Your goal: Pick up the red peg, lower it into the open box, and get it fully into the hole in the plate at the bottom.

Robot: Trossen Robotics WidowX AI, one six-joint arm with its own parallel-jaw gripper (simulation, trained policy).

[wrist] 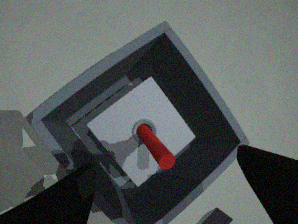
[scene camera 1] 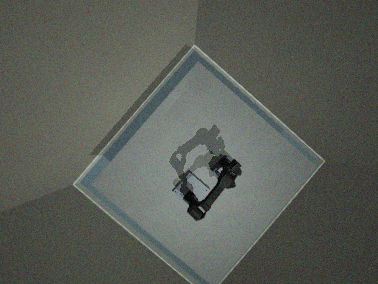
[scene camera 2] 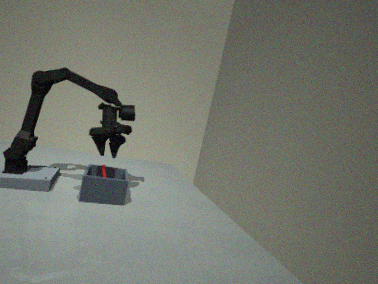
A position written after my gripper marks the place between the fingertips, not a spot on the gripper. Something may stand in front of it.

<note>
I see my gripper [scene camera 2: 108, 157] and a red peg [wrist: 165, 158].
My gripper is seen too in the wrist view [wrist: 167, 162].
</note>
